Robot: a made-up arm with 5 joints.
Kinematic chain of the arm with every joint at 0, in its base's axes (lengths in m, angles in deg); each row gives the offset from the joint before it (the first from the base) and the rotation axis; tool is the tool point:
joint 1: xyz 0 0 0.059 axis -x
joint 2: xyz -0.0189 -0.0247 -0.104 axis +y
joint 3: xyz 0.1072 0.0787 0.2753 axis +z
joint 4: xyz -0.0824 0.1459 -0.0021 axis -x
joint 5: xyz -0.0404 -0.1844 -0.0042 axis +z
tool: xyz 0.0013 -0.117 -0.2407
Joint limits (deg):
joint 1: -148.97..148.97
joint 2: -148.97..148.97
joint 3: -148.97..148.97
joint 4: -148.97..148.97
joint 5: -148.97..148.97
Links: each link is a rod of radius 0.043 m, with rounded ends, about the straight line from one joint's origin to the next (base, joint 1, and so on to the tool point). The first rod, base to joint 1, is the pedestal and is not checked.
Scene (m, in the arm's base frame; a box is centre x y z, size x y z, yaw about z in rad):
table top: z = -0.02
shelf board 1: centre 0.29 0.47 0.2 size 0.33 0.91 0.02 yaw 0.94
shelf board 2: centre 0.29 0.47 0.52 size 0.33 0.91 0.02 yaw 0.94
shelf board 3: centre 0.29 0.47 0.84 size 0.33 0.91 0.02 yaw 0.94
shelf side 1: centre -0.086 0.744 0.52 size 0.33 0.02 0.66 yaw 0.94
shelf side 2: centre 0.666 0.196 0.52 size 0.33 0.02 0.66 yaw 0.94
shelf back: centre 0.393 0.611 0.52 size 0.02 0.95 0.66 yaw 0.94
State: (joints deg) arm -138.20 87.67 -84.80 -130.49 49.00
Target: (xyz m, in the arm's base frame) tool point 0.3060 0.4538 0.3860
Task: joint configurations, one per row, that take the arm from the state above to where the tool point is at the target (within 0.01 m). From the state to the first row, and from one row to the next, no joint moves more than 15 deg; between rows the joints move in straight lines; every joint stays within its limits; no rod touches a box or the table.
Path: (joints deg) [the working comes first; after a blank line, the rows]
Joints at the target: -128.15 65.01 -102.91 -105.72 57.33
Straight joint move there: touches shelf board 2.

1: -141.66 84.90 -82.56 -117.49 49.97
2: -145.12 82.13 -80.33 -104.49 50.94
3: -144.63 74.04 -85.56 -91.37 52.08
4: -144.13 65.95 -90.79 -78.26 53.23
5: -143.64 57.86 -96.02 -65.15 54.37
6: -143.15 49.77 -101.26 -52.04 55.52
7: -139.40 53.58 -101.67 -65.46 55.97
8: -135.65 57.39 -102.09 -78.88 56.42
9: -131.90 61.20 -102.50 -92.30 56.88
10: -128.15 65.01 -102.91 -105.72 57.33

